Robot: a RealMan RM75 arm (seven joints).
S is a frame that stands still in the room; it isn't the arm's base.
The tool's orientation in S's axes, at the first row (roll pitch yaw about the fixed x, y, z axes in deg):
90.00 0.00 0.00
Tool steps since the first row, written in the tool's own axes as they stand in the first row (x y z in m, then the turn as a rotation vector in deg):
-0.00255 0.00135 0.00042 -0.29 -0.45 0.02
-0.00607 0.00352 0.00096 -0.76 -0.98 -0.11
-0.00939 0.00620 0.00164 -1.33 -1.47 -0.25
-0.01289 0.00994 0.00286 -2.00 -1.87 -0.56
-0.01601 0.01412 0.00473 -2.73 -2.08 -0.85
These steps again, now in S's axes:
-0.00255 -0.00042 0.00135 -0.29 -0.02 -0.45
-0.00607 -0.00096 0.00352 -0.76 0.11 -0.98
-0.00939 -0.00164 0.00620 -1.33 0.25 -1.47
-0.01289 -0.00286 0.00994 -2.00 0.56 -1.87
-0.01601 -0.00473 0.01412 -2.73 0.85 -2.08

